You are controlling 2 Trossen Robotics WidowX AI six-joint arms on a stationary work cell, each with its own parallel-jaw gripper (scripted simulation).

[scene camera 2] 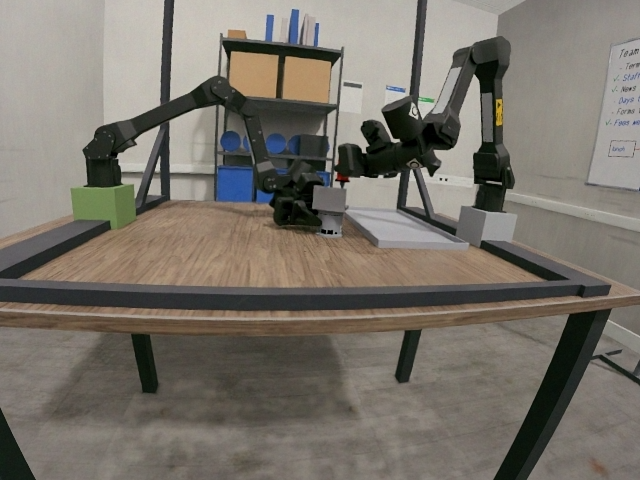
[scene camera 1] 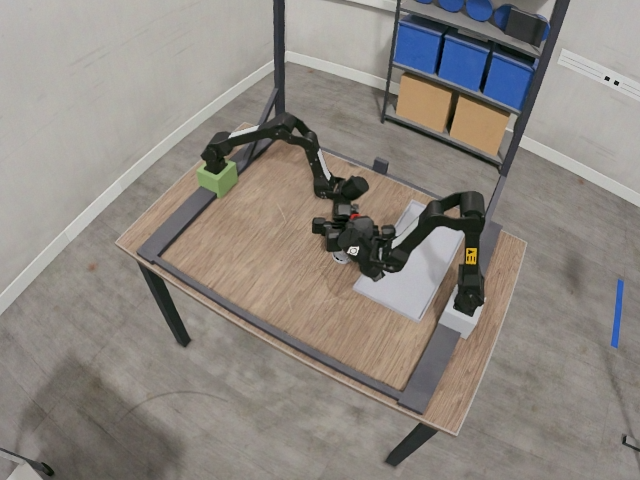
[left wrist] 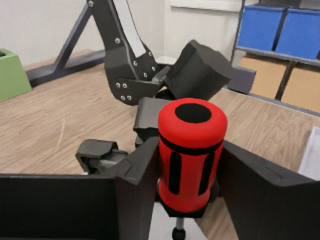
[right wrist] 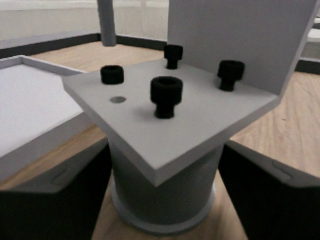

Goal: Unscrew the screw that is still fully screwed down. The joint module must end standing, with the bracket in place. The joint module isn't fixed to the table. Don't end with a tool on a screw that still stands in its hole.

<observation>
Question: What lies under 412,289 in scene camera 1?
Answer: A shallow grey tray.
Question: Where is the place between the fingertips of my left gripper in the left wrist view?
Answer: At 185,144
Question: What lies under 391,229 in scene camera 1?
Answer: My left gripper.
</observation>
